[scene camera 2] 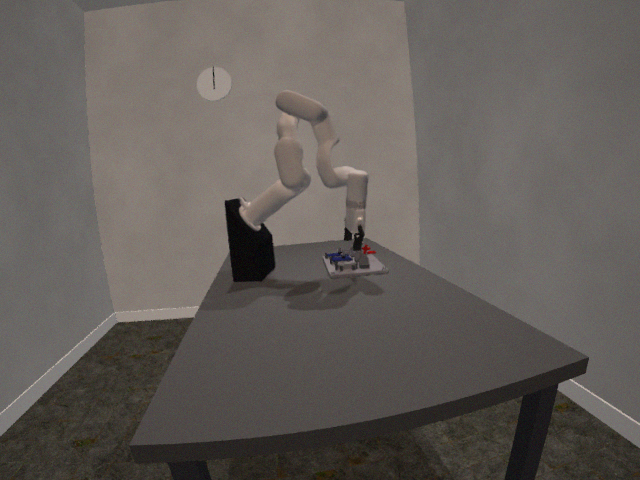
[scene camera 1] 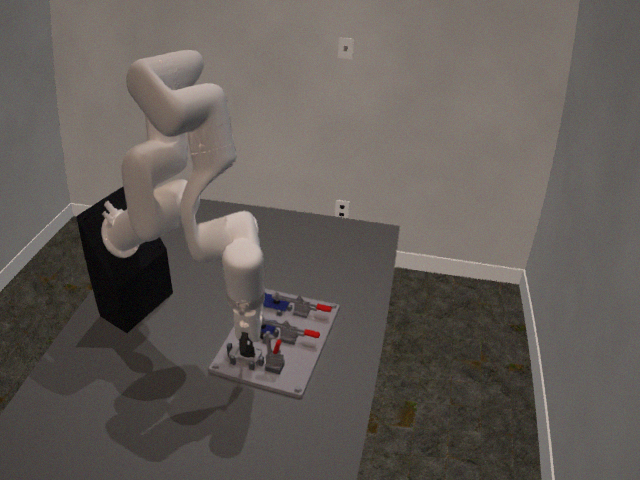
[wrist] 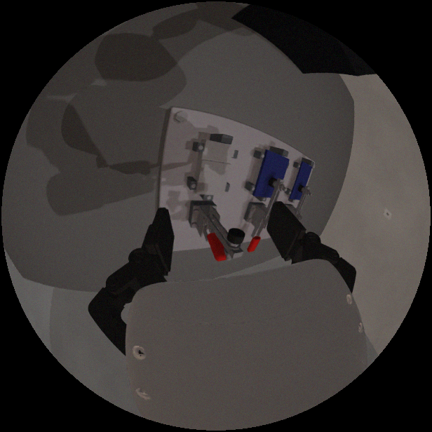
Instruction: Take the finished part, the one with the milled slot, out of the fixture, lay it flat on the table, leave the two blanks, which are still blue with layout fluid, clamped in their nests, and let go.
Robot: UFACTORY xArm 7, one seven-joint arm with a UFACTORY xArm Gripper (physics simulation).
Path:
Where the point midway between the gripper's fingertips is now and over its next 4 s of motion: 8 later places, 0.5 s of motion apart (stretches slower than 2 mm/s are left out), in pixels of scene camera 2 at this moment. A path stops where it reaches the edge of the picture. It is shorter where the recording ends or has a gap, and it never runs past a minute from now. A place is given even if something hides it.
My gripper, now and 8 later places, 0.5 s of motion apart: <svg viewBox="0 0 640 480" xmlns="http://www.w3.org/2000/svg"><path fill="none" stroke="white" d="M352 245L352 251L351 256L349 260L342 264L342 265L343 261L344 252L344 248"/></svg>

